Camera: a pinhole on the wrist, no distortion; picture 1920 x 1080 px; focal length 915.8 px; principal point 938.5 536.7 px. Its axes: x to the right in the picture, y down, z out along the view. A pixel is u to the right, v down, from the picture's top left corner.
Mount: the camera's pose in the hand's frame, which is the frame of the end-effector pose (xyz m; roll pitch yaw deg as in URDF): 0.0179 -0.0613 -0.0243 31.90 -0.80 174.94
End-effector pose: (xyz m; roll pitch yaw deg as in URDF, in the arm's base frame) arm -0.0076 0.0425 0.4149 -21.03 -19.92 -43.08
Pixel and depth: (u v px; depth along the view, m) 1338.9 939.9 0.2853
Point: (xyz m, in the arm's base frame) -0.0762 0.2386 0.6347
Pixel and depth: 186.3 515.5 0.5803
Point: 0.5152 0.0490 0.9217
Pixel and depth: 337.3 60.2 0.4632
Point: 0.5065 0.1373 0.6260
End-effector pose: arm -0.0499 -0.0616 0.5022 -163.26 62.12 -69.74
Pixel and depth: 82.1 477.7 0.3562
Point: -0.1100 -0.0020 0.0407
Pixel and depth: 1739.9 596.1 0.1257
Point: -0.0731 0.0538 0.5367
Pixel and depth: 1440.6 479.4 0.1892
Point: -0.1213 0.0829 0.5006
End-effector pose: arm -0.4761 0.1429 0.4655 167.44 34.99 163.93
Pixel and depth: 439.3 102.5 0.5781
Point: -0.5216 0.6814 0.0712
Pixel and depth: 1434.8 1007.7 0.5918
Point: 0.1381 0.1322 0.1195
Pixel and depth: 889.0 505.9 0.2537
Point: -0.3899 0.2395 0.3034
